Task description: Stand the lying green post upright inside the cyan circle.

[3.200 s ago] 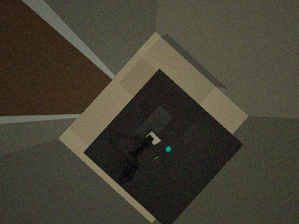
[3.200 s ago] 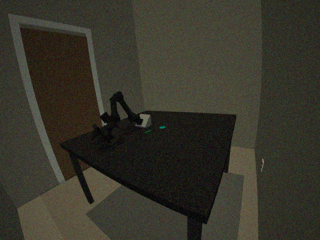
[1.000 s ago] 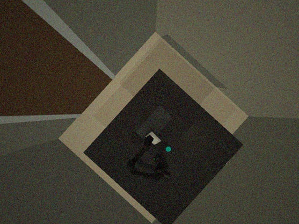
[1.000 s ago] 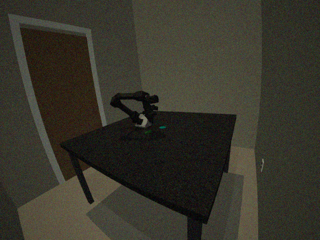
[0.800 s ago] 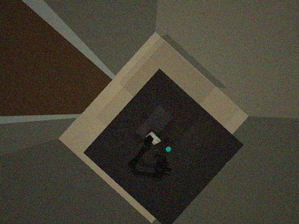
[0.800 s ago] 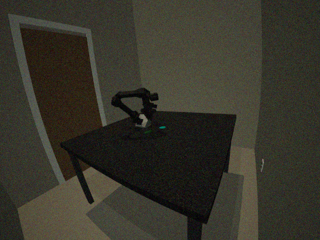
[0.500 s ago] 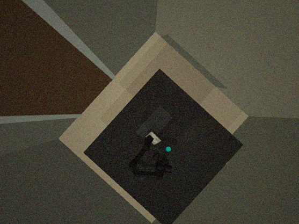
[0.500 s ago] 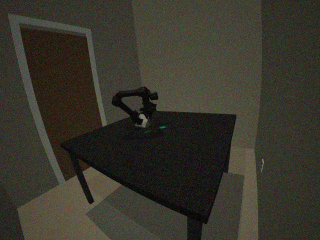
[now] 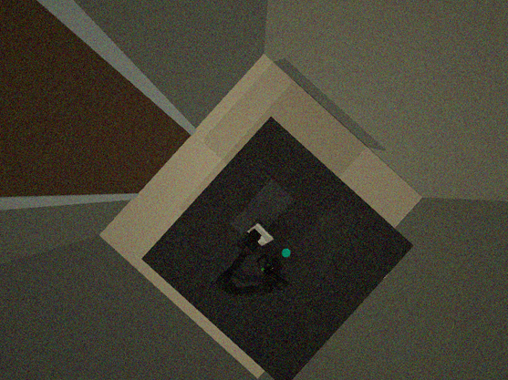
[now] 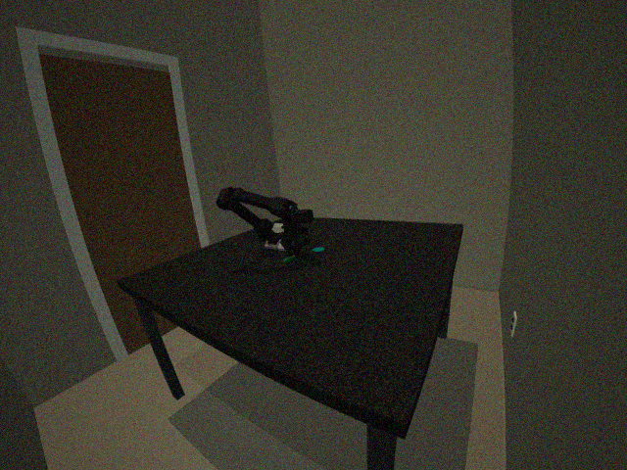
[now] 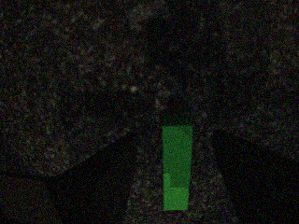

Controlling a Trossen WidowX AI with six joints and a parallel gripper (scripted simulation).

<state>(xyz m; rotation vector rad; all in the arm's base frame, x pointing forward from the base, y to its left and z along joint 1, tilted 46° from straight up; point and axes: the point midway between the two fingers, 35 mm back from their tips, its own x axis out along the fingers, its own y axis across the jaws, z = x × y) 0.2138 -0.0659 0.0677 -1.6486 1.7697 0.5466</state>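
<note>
My gripper tip is now 3 cm short of the cyan circle, 14 cm to the right of it and 1 cm above it. From my gripper tip the other things lie so: green post: 2 cm to the right.
</note>
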